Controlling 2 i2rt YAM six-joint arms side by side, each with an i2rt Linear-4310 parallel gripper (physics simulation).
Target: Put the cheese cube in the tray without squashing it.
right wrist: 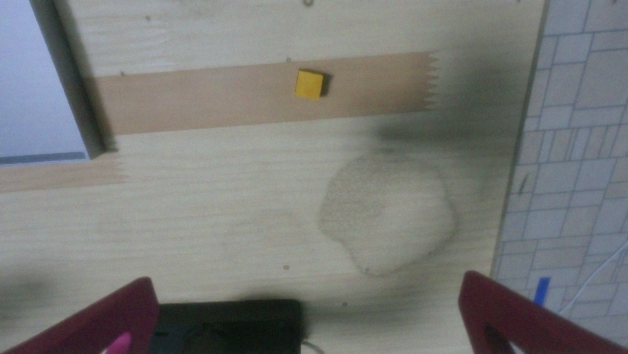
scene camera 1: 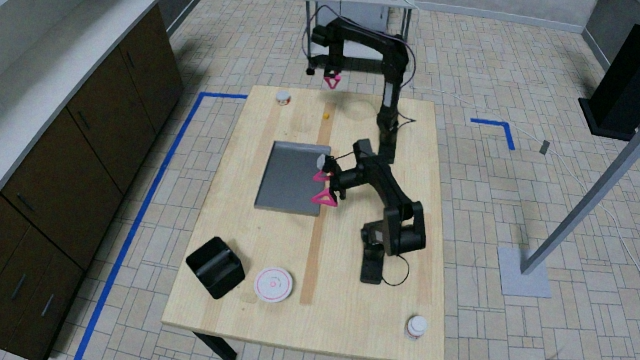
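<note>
The small orange-yellow cheese cube (scene camera 1: 326, 116) (right wrist: 309, 84) lies on the table, on a darker wood strip, apart from the tray. The grey tray (scene camera 1: 285, 182) (right wrist: 40, 90) lies flat at the middle of the table in scene camera 1; its corner shows at the upper left of the right wrist view. My right gripper (scene camera 1: 332, 81) (right wrist: 309, 289) is open and empty, raised above the table's far edge, with the cube below and apart from it. My left gripper (scene camera 1: 320, 186) is open, above the tray's right side in scene camera 1.
A small jar (scene camera 1: 283, 97) stands near the table's far left corner. A black bin (scene camera 1: 215, 267) and a round white-and-pink tin (scene camera 1: 273, 284) stand at the lower left of the table (scene camera 1: 350, 310). A white-capped bottle (scene camera 1: 416, 326) stands near the lower right corner.
</note>
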